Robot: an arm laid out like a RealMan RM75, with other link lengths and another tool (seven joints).
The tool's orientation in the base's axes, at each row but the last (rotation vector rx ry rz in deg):
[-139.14 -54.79 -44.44]
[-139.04 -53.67 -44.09]
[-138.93 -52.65 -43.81]
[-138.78 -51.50 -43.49]
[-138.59 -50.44 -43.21]
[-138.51 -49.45 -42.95]
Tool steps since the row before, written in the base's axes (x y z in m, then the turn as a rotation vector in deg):
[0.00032 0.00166 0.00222 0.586 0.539 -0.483]
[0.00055 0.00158 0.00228 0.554 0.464 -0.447]
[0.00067 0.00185 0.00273 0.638 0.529 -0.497]
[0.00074 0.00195 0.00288 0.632 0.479 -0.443]
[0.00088 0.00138 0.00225 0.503 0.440 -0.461]
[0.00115 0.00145 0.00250 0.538 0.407 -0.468]
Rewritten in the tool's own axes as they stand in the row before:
[0.00239 -0.00128 -0.00065 0.314 0.137 0.866]
[0.00252 -0.00111 -0.00065 0.281 0.159 0.786]
[0.00299 -0.00134 -0.00079 0.332 0.183 0.889]
[0.00315 -0.00144 -0.00080 0.340 0.202 0.818]
[0.00258 -0.00086 -0.00059 0.228 0.144 0.766]
[0.00293 -0.00082 -0.00064 0.233 0.192 0.763]

